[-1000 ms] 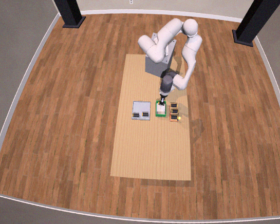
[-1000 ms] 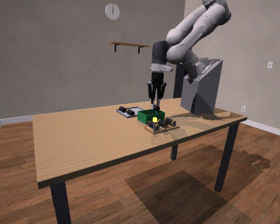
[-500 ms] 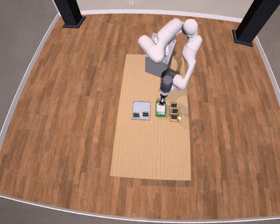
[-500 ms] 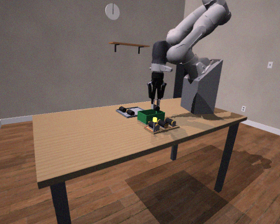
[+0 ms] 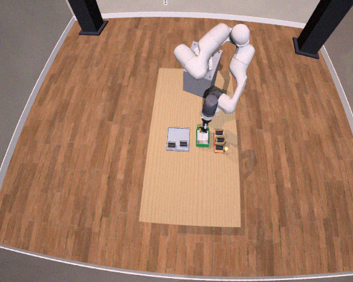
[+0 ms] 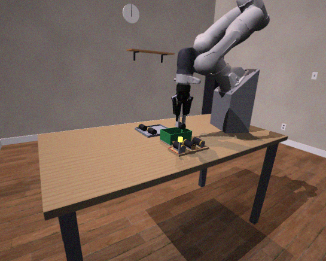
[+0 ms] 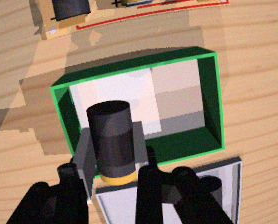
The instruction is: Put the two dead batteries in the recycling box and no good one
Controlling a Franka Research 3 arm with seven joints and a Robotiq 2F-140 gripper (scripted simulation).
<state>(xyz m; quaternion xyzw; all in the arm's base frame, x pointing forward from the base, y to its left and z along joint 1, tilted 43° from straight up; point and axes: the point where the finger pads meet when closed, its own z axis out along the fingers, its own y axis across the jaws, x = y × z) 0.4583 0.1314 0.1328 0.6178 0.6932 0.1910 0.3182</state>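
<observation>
Now: the green recycling box 30 mm ahead of my hand, 10 mm to the left of it and 90 mm below it. Also, from my hand: grey tray: 70 mm ahead, 190 mm to the right, 110 mm below.
</observation>
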